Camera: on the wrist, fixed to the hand. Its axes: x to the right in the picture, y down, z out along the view.
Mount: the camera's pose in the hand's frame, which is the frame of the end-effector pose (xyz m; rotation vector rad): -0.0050 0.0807 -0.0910 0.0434 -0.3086 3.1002
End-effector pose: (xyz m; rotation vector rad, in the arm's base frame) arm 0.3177 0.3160 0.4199 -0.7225 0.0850 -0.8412
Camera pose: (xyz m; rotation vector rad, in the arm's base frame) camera 0.3357 0.3054 0.3000 0.0201 0.6326 2.1919
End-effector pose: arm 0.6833 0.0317 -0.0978 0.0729 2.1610 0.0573
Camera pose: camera 0.6130 0.1106 -0.0374 2.6681 -0.1940 1.3623
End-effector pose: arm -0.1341 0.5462 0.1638 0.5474 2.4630 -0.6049
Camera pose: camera -0.1271 0.6582 0.2110 2.3548 -0.5803 0.6140
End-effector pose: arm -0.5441 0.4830 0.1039 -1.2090 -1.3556 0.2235
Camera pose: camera -0.4311 0.4665 0.0618 1.6555 -1.3131 -1.9305
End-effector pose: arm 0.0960 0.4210 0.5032 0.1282 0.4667 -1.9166
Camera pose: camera 0.1598 0.4342 0.4004 0.2637 -0.2483 1.1211
